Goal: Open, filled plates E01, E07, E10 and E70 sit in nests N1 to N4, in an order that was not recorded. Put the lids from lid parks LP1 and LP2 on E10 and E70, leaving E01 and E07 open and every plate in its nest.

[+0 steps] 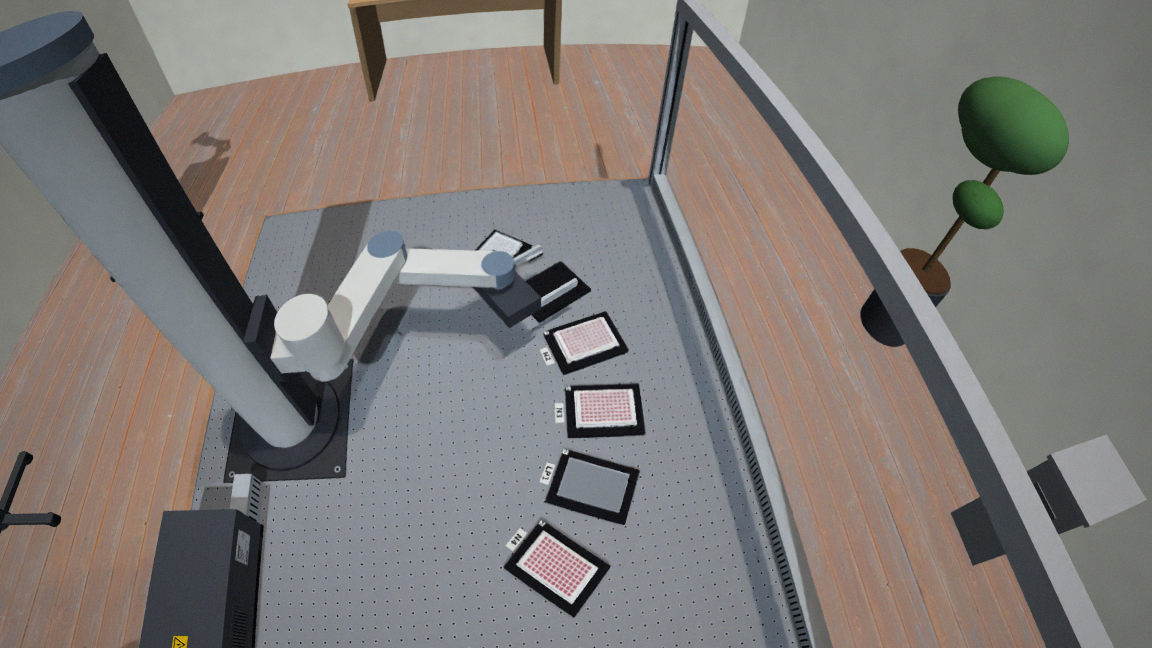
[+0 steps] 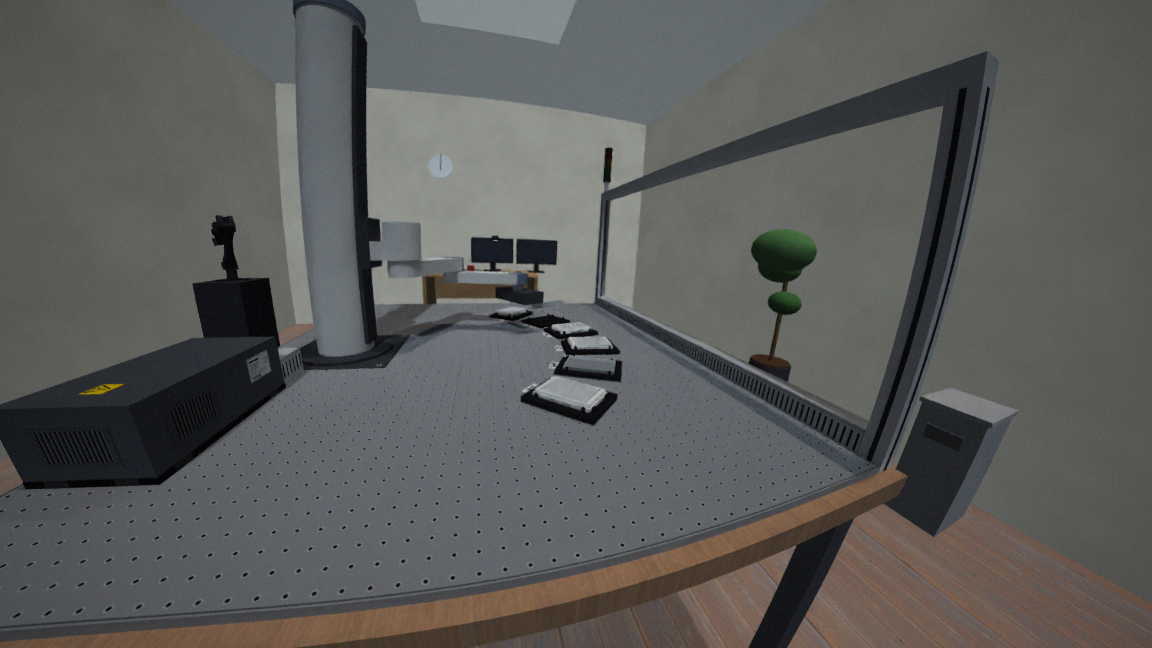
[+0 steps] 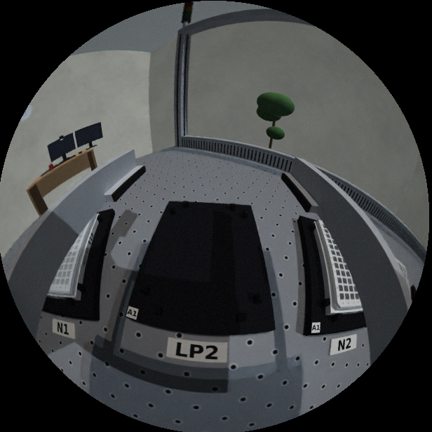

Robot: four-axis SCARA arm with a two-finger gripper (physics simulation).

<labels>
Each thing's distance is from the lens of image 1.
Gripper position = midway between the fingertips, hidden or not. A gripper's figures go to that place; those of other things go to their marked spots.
gripper (image 1: 557,264): 127 cm
N4 plate (image 1: 566,573): 102 cm
</labels>
